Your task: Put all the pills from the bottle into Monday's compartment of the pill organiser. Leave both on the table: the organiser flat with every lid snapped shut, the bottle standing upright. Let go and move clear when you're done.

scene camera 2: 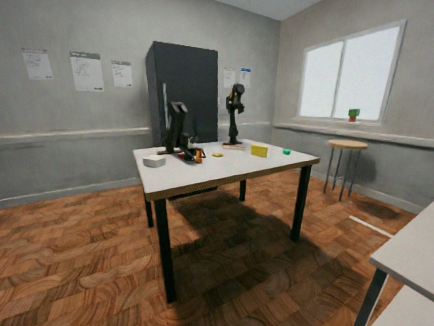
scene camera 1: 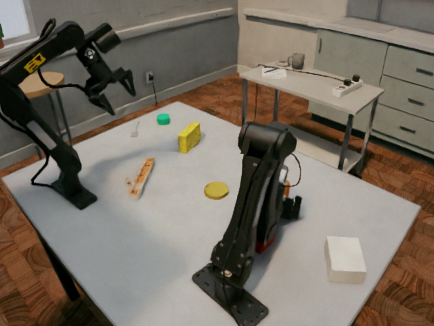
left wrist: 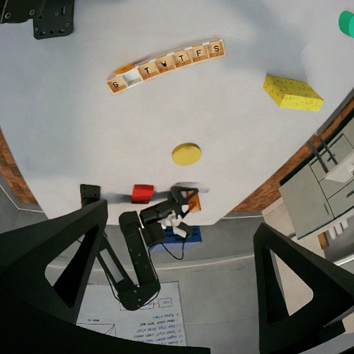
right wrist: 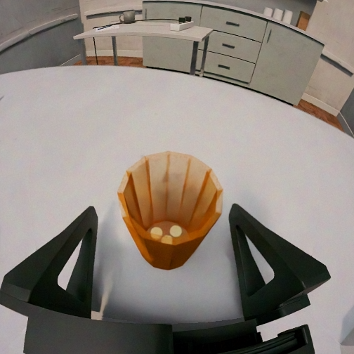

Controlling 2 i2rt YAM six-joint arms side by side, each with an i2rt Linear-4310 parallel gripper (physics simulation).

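Where they show: left gripper, fingertip midpoint: (scene camera 2: 234,115) (scene camera 1: 124,105); right gripper, fingertip midpoint: (scene camera 2: 200,159); left arm's base, link origin: (scene camera 2: 232,143) (scene camera 1: 73,192); right arm's base, link origin: (scene camera 2: 170,152) (scene camera 1: 228,295).
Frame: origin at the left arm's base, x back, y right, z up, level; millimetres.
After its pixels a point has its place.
Observation:
The orange bottle (right wrist: 170,255) (scene camera 2: 199,156) @[z 48, x -401, y 581 mm] stands upright and open on the table, with pale pills (right wrist: 175,230) at its bottom. My right gripper (right wrist: 163,211) (left wrist: 196,196) is open, with a finger on each side of the bottle and gaps between. Its arm hides most of the bottle in scene camera 1. The pill organiser (scene camera 1: 142,177) @[z 23, x -188, y 152 mm] (left wrist: 182,57) lies flat. Its second compartment (left wrist: 132,77), between the first S and T, is open and looks empty; its orange lid (left wrist: 125,69) is tipped back. The other lids look shut. My left gripper (scene camera 1: 123,104) @[z 287, x -180, y 130 mm] is open and empty, high above the table.
A yellow disc (scene camera 1: 216,190) @[z 13, x -296, y 385 mm] (left wrist: 186,154) lies between the organiser and the bottle. A yellow sponge (scene camera 1: 189,137) @[z 57, x -443, y 139 mm] and a green piece (scene camera 1: 163,119) @[z 29, x -526, y -93 mm] are farther back. A red block (left wrist: 142,194) is near the right arm. A white box (scene camera 1: 345,260) @[z 47, x -239, y 839 mm] stands at the right.

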